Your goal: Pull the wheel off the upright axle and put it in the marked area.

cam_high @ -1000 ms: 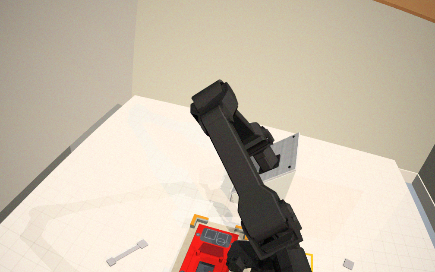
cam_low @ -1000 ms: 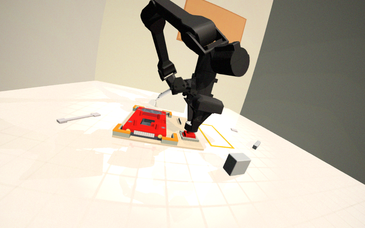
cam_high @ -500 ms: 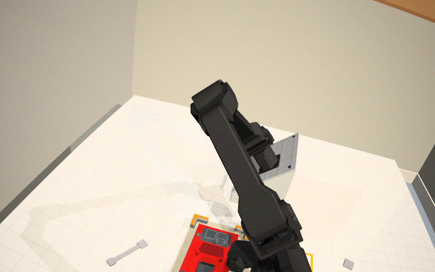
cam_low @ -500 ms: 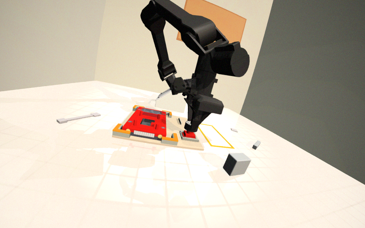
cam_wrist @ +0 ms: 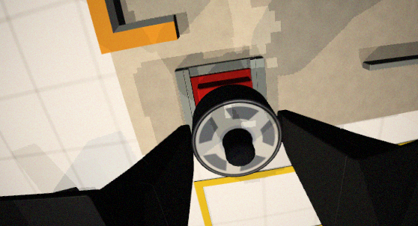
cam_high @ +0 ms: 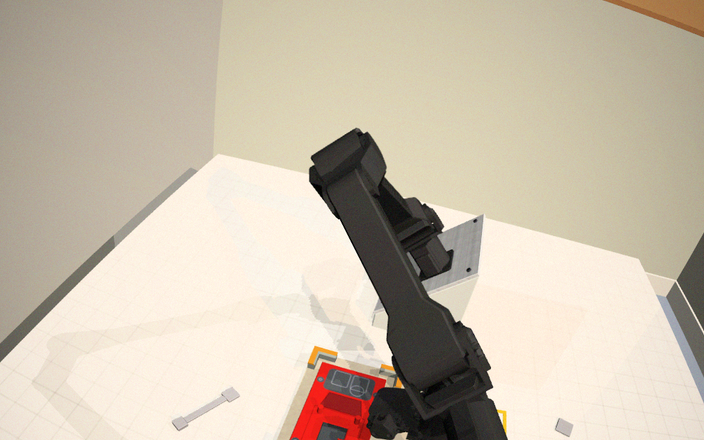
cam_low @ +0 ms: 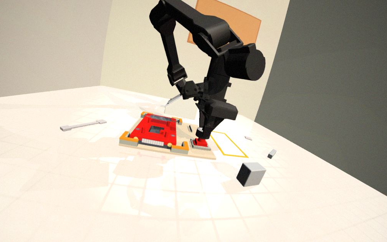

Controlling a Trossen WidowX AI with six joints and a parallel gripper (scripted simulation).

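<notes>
Now: gripper tip right at the black wheel. Round my gripper tip: grey cube (130 mm ahead, 90 mm to the left, 20 mm below); grey dog-bone bar (310 mm to the right, 40 mm below, 10 mm ahead); flat grey tile (250 mm to the left, 160 mm behind, 40 mm below).
</notes>
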